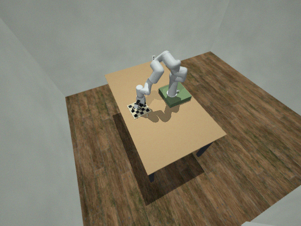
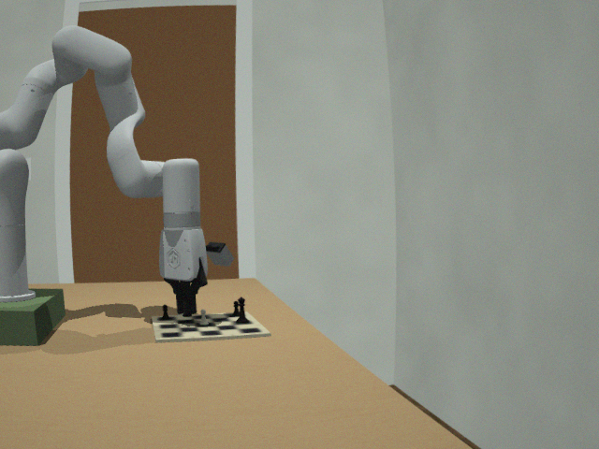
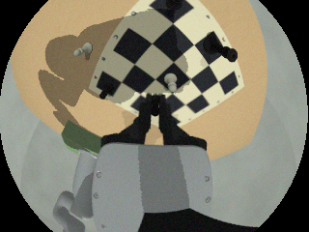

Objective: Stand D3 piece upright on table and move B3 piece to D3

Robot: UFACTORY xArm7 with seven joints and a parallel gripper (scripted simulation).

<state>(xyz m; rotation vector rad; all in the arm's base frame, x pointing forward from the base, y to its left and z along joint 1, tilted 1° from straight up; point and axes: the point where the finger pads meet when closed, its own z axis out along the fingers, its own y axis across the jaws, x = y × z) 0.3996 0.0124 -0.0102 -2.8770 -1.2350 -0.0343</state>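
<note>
Now: hand 50 mm above the small chessboard and 40 mm short of it. The rest, counted from my hand: tall black piece: 110 mm ahead, 20 mm below, 10 mm to the left.
</note>
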